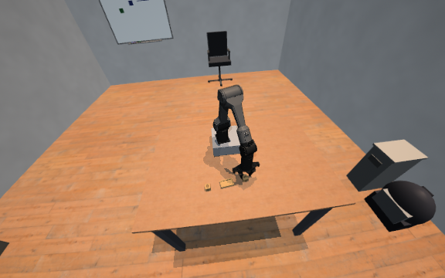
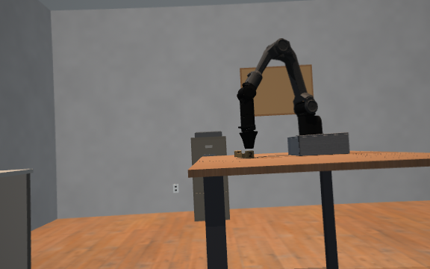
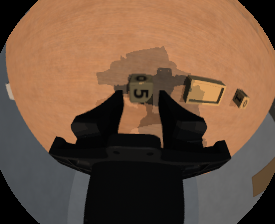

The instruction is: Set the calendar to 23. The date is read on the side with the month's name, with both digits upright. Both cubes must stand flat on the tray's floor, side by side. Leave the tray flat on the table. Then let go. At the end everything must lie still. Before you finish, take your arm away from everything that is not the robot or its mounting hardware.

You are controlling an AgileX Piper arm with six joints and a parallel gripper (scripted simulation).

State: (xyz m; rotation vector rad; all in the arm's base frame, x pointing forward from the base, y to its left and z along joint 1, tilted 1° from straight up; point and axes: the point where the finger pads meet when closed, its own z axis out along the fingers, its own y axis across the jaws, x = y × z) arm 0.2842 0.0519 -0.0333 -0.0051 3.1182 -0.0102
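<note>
My gripper is now 11 cm to the left of the tan calendar tray and 3 cm above it. From my hand the other things lie so: tan calendar cube (22 cm to the right, 3 cm below).
</note>
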